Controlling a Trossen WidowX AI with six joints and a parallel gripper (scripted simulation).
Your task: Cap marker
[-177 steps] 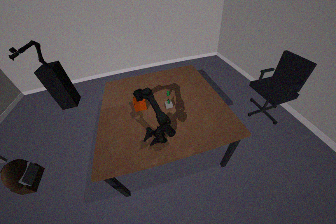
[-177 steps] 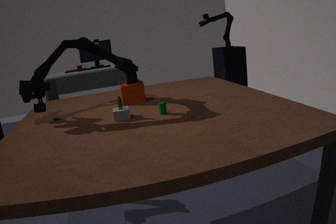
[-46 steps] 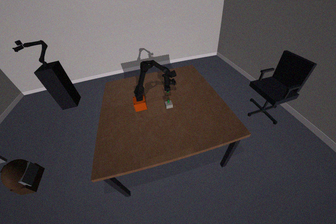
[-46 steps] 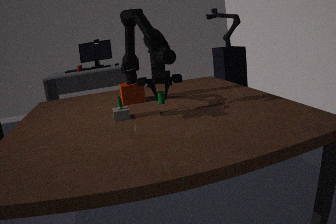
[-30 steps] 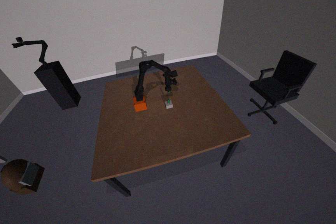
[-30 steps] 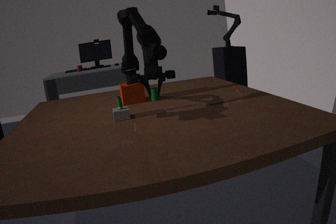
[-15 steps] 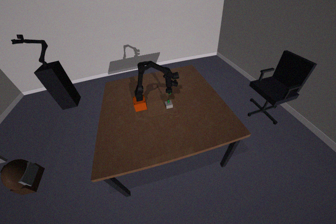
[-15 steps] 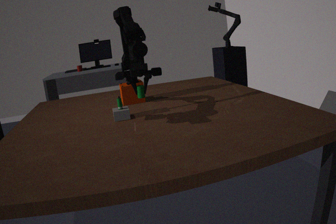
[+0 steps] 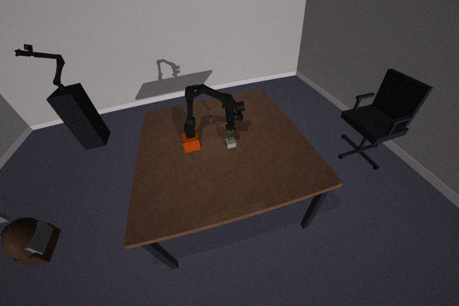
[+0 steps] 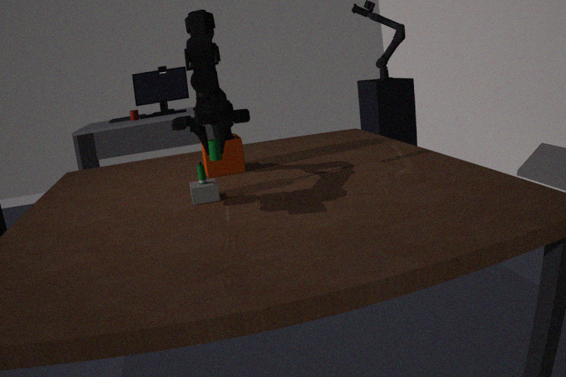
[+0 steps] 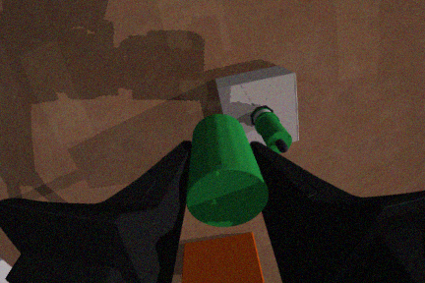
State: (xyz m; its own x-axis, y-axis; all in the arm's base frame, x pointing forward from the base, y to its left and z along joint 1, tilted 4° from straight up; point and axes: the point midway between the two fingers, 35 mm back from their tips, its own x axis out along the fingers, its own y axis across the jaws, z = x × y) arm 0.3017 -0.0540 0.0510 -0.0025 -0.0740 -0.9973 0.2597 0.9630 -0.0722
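Right now my gripper tip is 2 cm past the grey holder block, 4 cm to the left of it and 10 cm above it. From my gripper tip the other things lie so: green cap 1 cm above.
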